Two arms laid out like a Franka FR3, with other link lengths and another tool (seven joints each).
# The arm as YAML. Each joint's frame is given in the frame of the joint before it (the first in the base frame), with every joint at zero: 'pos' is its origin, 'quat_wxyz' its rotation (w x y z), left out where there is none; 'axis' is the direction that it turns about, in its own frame. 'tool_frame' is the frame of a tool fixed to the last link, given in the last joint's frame.
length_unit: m
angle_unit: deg
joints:
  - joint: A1
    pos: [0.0, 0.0, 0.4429]
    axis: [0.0, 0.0, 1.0]
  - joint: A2
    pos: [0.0, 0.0, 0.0]
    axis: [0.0, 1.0, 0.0]
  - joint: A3
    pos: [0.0, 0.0, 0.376]
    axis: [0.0, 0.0, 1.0]
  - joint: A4
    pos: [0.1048, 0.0, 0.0]
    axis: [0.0, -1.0, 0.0]
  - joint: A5
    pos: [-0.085, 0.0, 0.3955]
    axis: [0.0, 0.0, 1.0]
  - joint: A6
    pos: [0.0, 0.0, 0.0]
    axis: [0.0, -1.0, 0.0]
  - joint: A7
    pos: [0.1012, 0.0, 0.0]
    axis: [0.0, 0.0, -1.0]
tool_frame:
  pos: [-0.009, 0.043, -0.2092]
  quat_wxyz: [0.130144, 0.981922, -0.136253, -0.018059]
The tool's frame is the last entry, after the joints.
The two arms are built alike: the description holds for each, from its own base.
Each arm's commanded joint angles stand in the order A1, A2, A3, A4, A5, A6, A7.
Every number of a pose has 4 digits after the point. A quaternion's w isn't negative.
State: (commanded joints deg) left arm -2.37 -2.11 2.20 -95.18 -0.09 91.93 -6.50; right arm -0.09 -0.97 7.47 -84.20 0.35 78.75 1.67
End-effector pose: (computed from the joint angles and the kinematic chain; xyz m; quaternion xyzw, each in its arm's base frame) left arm 0.5737 0.0400 0.6752 0.9876 -0.0805 -0.0206 0.1332; right arm 0.5476 0.1165 0.7359 0.9859 -0.0816 -0.0498 0.1373
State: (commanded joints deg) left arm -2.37 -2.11 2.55 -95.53 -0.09 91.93 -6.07; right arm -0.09 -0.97 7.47 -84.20 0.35 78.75 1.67
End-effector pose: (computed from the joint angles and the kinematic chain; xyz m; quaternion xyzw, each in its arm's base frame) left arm 0.5729 0.0436 0.6722 0.9874 -0.0808 -0.0237 0.1336; right arm 0.5476 0.1165 0.7359 0.9859 -0.0816 -0.0498 0.1373
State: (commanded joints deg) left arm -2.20 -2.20 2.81 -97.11 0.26 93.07 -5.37; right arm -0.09 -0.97 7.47 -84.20 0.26 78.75 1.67
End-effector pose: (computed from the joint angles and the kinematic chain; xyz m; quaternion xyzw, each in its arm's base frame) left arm 0.5726 0.0494 0.6616 0.9875 -0.0829 -0.0273 0.1311; right arm 0.5476 0.1162 0.7358 0.9858 -0.0818 -0.0497 0.1380
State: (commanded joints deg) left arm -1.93 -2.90 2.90 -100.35 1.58 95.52 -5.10; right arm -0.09 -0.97 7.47 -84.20 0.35 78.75 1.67
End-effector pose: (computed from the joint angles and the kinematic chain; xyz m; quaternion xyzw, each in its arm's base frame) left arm 0.5694 0.0577 0.6457 0.9888 -0.0833 -0.0292 0.1203; right arm 0.5476 0.1165 0.7359 0.9859 -0.0816 -0.0498 0.1373
